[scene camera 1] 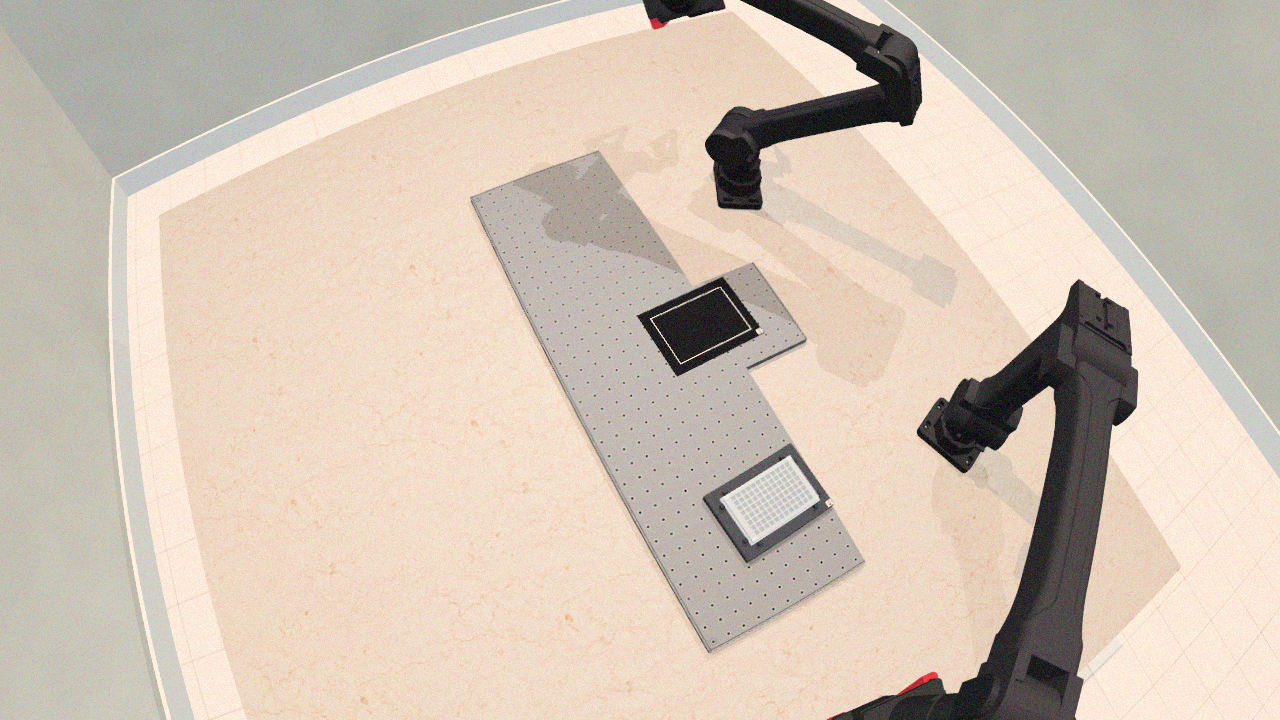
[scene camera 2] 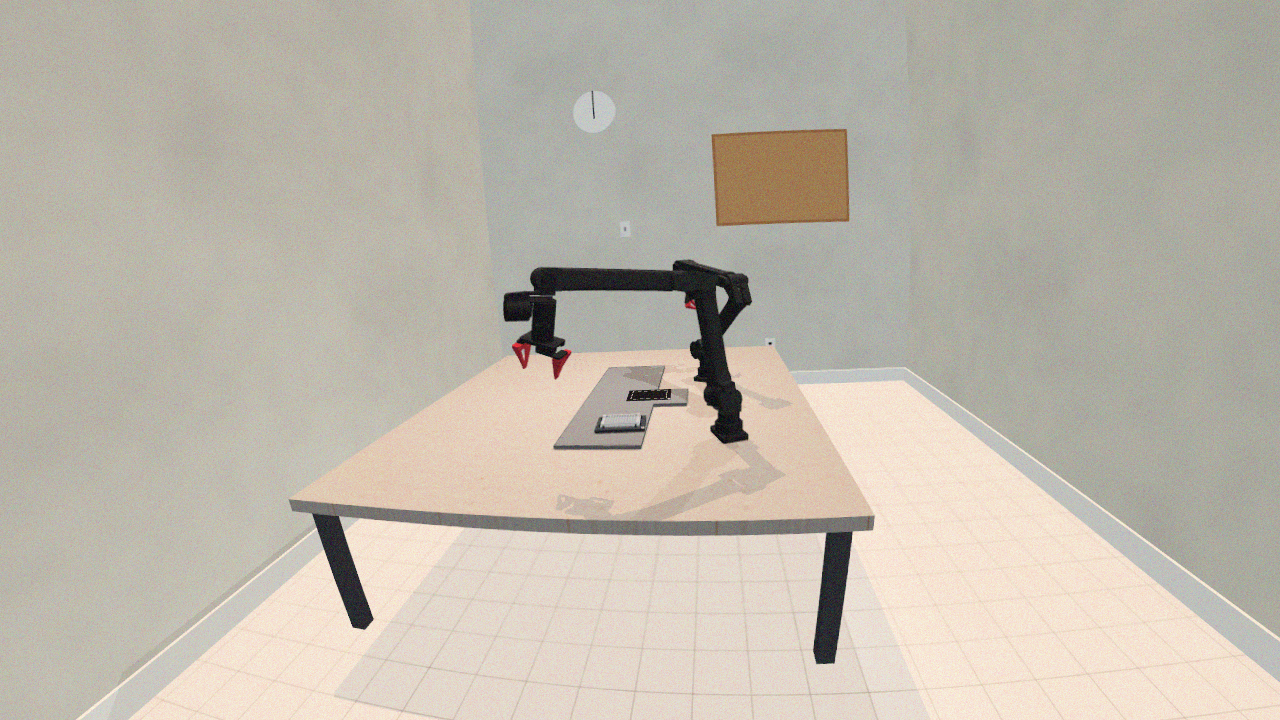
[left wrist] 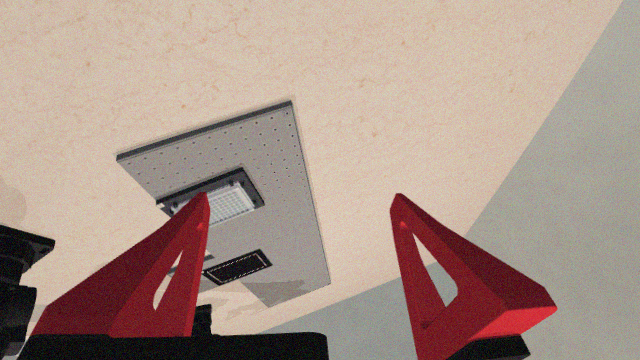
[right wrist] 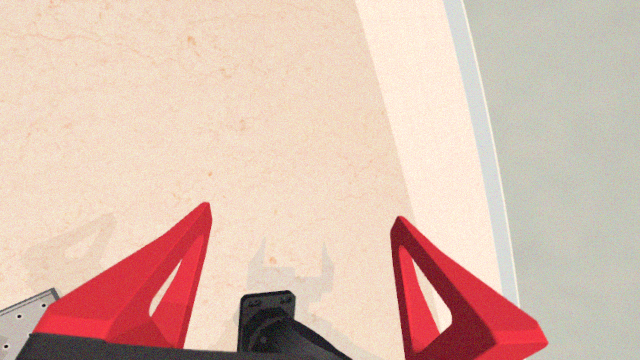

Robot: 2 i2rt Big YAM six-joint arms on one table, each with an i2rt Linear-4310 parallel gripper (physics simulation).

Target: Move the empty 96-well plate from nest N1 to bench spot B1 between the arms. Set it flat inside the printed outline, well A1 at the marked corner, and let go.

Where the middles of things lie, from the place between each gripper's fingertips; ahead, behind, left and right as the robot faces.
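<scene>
Left hand 26 cm above the white well plate (scene camera 1: 765, 503), 17 cm past, 30 cm to the left of it. Dark nest (scene camera 1: 712, 499), from my left hand: well below, a good way behind, far to the right.
Right hand 26 cm above the white well plate, 38 cm short of it, 77 cm to the right of it. Dark nest, from my right hand: well below, far ahead, far to the left.
</scene>
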